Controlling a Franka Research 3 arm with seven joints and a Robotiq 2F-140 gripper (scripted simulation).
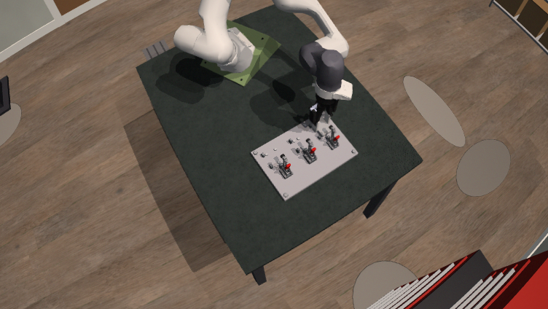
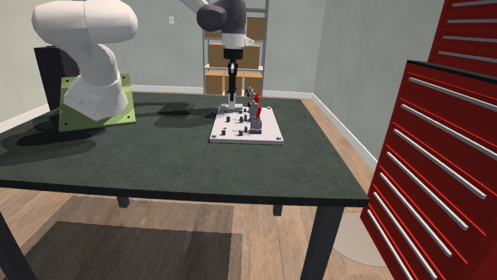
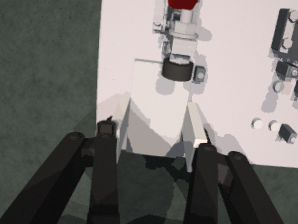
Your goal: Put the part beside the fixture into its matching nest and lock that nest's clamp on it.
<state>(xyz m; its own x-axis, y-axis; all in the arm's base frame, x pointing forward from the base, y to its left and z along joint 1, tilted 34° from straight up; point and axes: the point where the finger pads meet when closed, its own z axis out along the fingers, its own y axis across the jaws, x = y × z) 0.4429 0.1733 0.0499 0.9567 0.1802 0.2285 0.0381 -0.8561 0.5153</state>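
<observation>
The part lies 30 mm below my hand. Round my hand: light grey fixture plate 60 mm ahead, 110 mm to the right, 60 mm below; clamp 90 mm ahead, 10 mm below.
</observation>
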